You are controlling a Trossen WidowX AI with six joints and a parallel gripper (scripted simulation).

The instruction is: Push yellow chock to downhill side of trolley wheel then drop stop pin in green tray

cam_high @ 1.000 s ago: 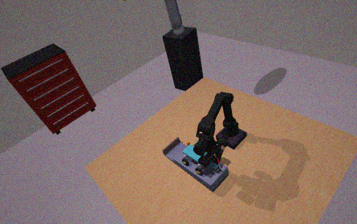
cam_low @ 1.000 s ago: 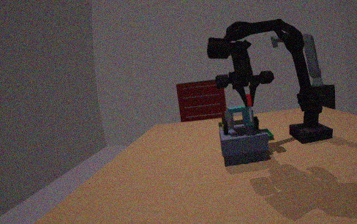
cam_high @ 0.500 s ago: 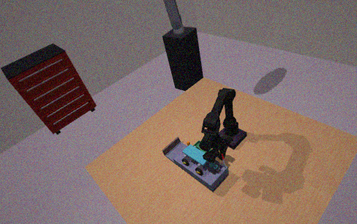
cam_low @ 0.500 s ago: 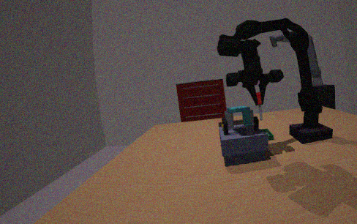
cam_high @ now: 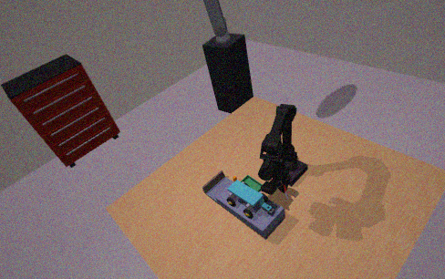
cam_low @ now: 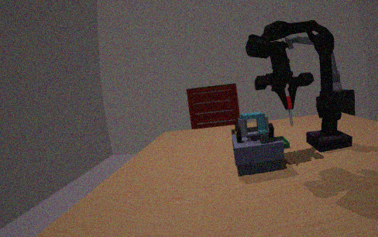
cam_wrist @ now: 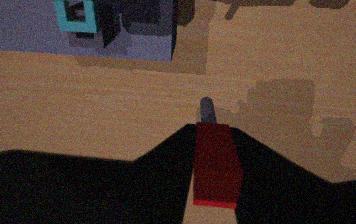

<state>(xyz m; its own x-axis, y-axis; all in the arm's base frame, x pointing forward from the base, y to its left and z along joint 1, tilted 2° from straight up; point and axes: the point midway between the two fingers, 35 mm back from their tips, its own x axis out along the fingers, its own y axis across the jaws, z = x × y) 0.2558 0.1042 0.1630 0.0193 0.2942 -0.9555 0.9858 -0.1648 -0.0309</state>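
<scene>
Right now the green tray is 24 cm to the right of my gripper tip, 18 cm below it and 6 cm behind it. Round my gripper tip: grey ramp (16 cm to the right, 13 cm below, 8 cm ahead); then teal trolley (16 cm to the right, 8 cm ahead, 7 cm below); then red-headed stop pin (right at my gripper tip).
</scene>
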